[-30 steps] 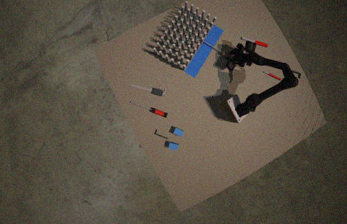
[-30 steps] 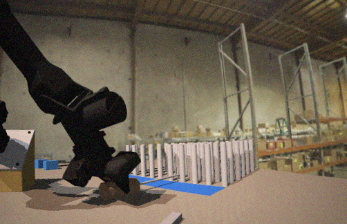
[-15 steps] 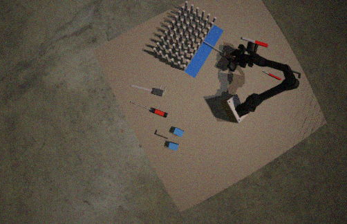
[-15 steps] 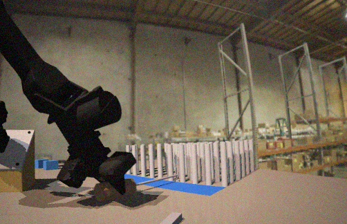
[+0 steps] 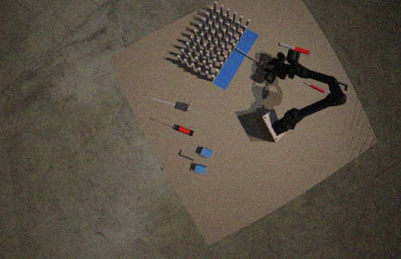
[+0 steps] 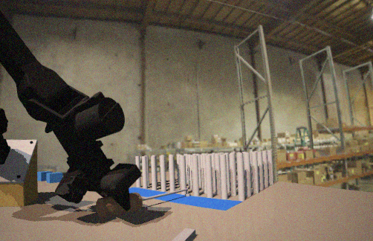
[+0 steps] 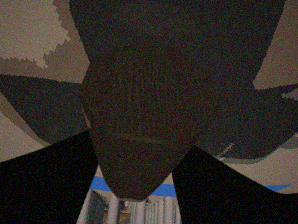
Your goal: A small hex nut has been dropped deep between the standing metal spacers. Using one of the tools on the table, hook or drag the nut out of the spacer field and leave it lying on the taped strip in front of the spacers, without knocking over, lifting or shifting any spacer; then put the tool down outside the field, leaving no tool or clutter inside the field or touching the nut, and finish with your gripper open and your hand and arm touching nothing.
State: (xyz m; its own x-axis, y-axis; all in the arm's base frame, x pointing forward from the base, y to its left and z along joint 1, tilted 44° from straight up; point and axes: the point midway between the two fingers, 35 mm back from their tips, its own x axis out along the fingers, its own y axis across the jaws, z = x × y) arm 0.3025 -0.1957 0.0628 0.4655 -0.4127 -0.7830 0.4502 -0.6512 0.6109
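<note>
Right now the wooden-handled tool is 90 mm ahead of my gripper tip and 40 mm to the left of it. From my gripper tip the other things lie so: blue taped strip (130 mm ahead, 120 mm to the left, 10 mm below).
</note>
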